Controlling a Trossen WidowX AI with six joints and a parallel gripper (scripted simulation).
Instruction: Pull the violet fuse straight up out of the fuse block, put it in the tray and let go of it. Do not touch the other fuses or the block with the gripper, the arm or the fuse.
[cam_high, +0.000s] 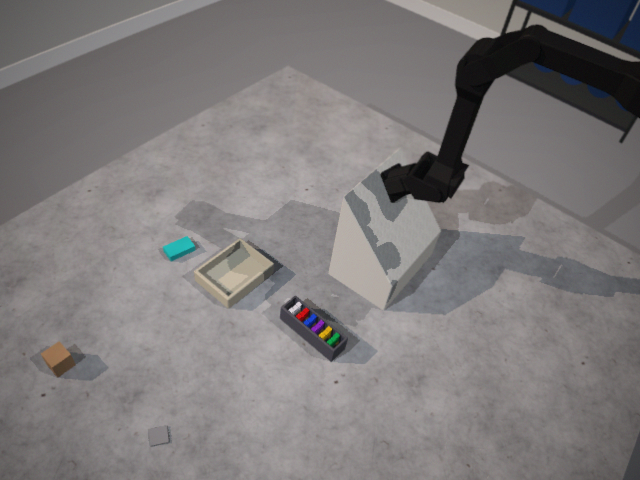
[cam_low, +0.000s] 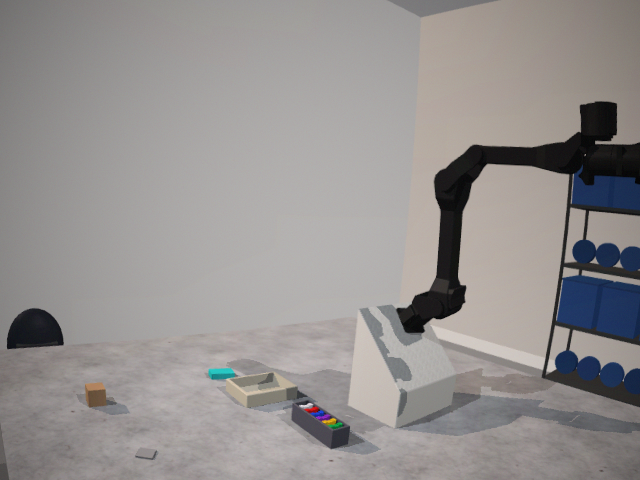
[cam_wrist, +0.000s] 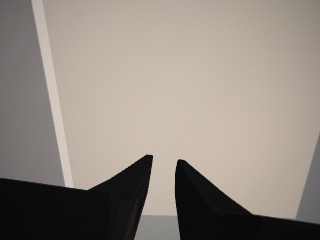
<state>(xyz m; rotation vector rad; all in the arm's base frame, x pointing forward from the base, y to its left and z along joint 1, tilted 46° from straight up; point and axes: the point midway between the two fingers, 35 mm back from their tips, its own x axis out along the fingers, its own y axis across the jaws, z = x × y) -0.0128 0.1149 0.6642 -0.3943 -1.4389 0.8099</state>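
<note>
Right now the violet fuse is 550 mm below my gripper tip, 520 mm to the right of it and 330 mm ahead of it. From my gripper tip the other things lie so: teal block 870 mm to the right, 570 mm below, 400 mm ahead; then flat grey tile 670 mm ahead, 570 mm below, 560 mm to the right; then beige tray 730 mm to the right, 570 mm below, 350 mm ahead.
</note>
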